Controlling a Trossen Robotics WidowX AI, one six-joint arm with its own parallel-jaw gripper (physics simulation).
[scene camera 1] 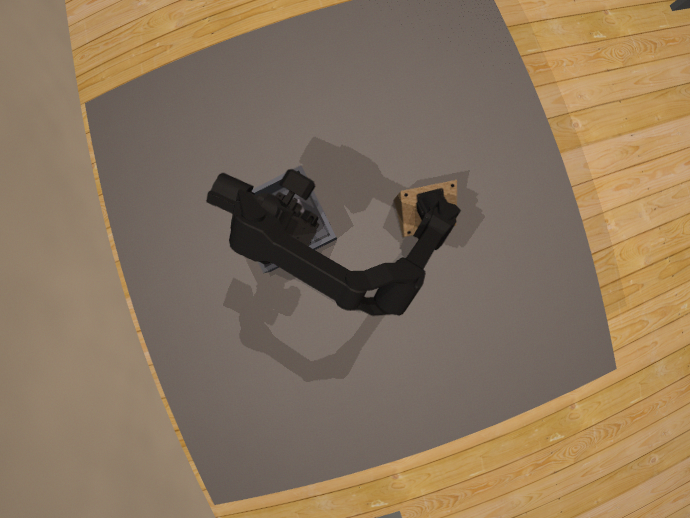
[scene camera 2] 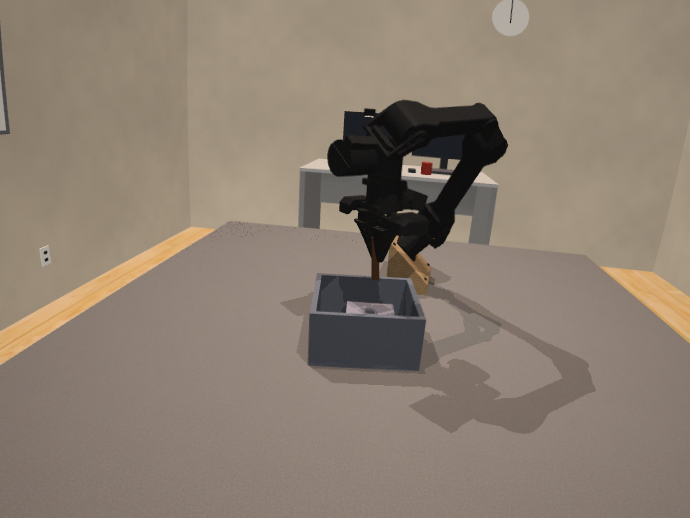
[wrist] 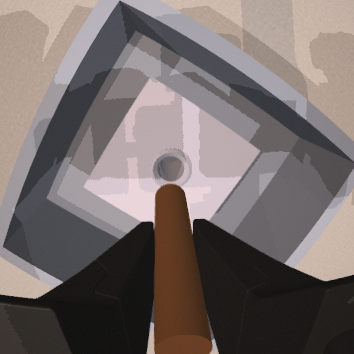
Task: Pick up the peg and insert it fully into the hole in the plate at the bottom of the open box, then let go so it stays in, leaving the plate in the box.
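Places are measured from the arm's base along level axes (x ahead, y left, z up), in centimetres.
Where they show: gripper, fingertip midpoint: (scene camera 2: 377, 260) (wrist: 173, 231); arm's base at its link origin: (scene camera 1: 430, 201) (scene camera 2: 406, 248).
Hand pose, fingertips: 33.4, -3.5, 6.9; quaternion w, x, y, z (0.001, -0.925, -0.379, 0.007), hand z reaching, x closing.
Things, the pixels of their top centre, and the offset from my fingertips, as dx, dy, dz. Level surfaces: height alone.
- brown peg at its top centre: (wrist: 180, 342) (scene camera 2: 377, 236) +0.3, -0.3, +4.6
- open grey-blue box at its top centre: (wrist: 173, 211) (scene camera 2: 366, 294) (scene camera 1: 281, 218) +1.5, -1.3, -6.1
- pale pink plate at its top centre: (wrist: 170, 169) (scene camera 2: 370, 311) +0.5, -0.4, -9.8
- grey mat at its surface level: dz -15.8
My gripper (scene camera 2: 378, 245) (wrist: 173, 231) is shut on the brown peg (scene camera 2: 375, 264) (wrist: 175, 260), which hangs roughly upright above the open box. The peg's lower end is near the height of the box's rim in scene camera 2. The open grey-blue box (scene camera 1: 329, 236) (scene camera 2: 365, 340) (wrist: 260, 65) stands on the mat. The pale pink plate (scene camera 2: 384, 307) (wrist: 220, 150) lies on its bottom. The plate's round hole (scene camera 2: 370, 311) (wrist: 171, 167) is uncovered in the wrist view, just beyond the peg's lower end. The arm hides the peg and much of the box in scene camera 1.
The arm's wooden base block (scene camera 1: 408, 214) (scene camera 2: 405, 273) stands behind the box in scene camera 2. The arm bends over the grey mat (scene camera 1: 362, 423) (scene camera 2: 222, 401). A desk (scene camera 2: 482, 203) with monitors and a red cup (scene camera 2: 426, 168) stands in the background.
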